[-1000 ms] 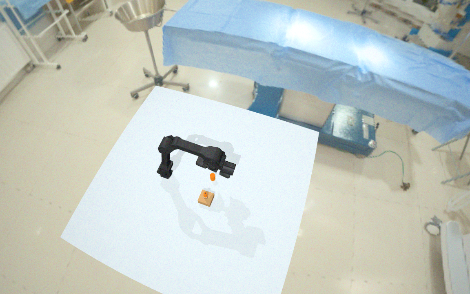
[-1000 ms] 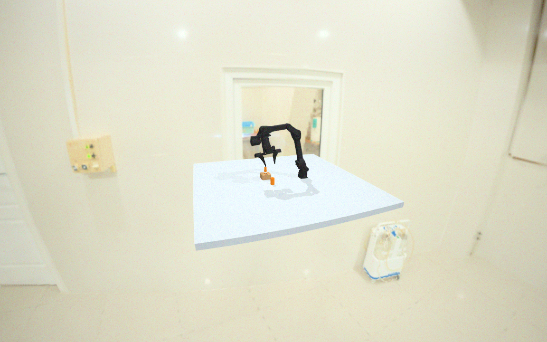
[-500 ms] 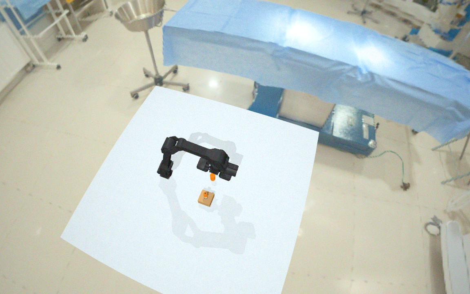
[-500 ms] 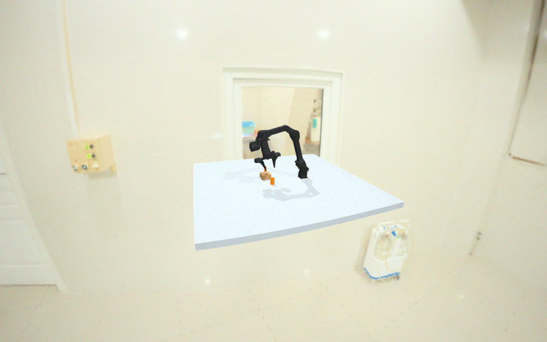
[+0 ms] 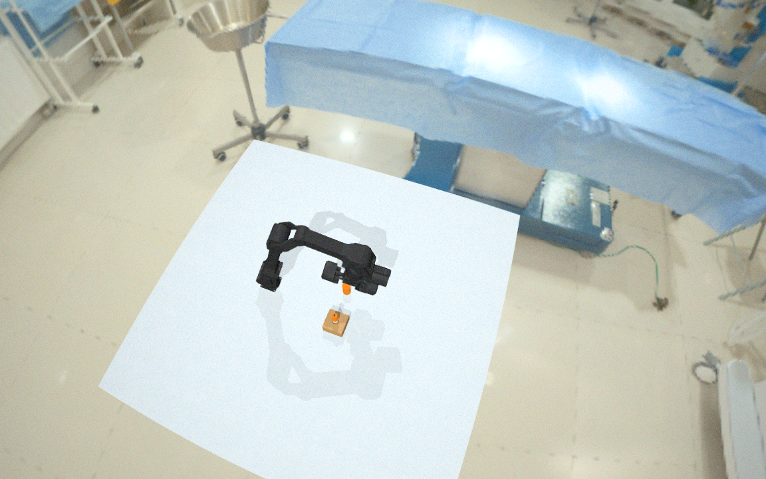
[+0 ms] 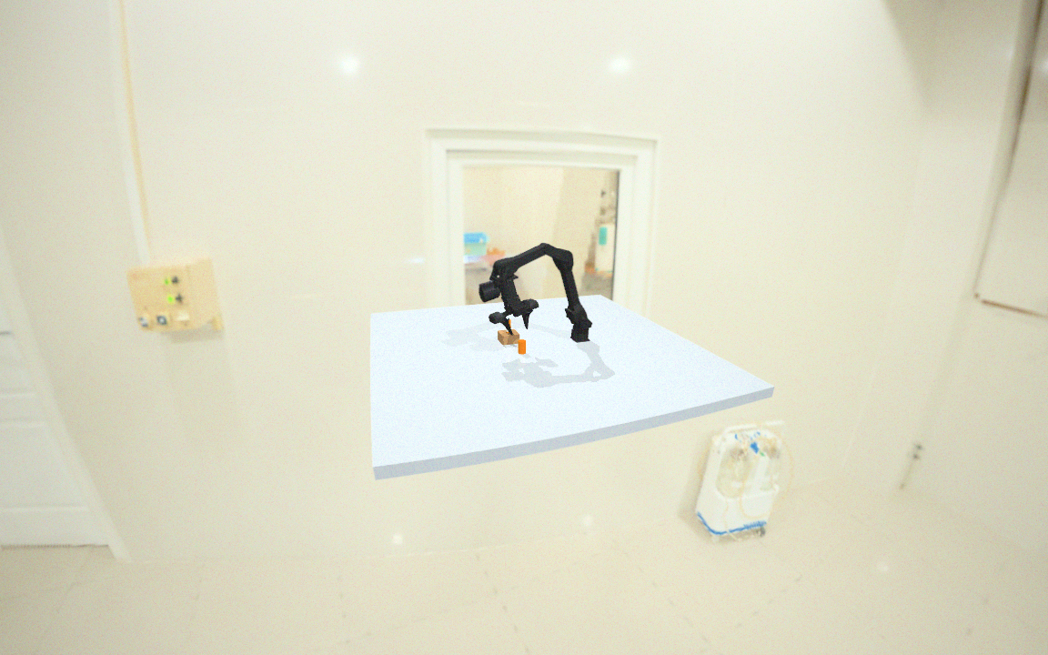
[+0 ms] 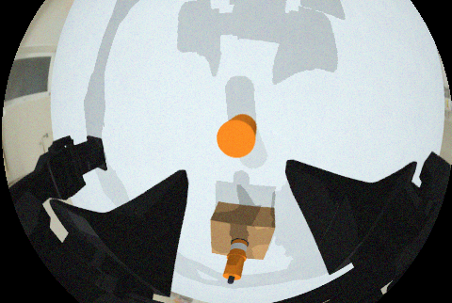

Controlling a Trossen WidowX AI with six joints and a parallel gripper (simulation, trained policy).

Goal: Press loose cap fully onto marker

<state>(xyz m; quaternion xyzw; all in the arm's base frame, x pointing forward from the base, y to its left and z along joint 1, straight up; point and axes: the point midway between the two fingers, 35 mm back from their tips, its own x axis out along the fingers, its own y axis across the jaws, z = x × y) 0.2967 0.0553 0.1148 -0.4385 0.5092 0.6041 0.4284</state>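
Right now the orange cap is 6 cm below my gripper tip, 1 cm to the left of it and 1 cm behind it. The rest, counted from my gripper tip: tan holder block 12 cm to the right, 6 cm below, 1 cm ahead.
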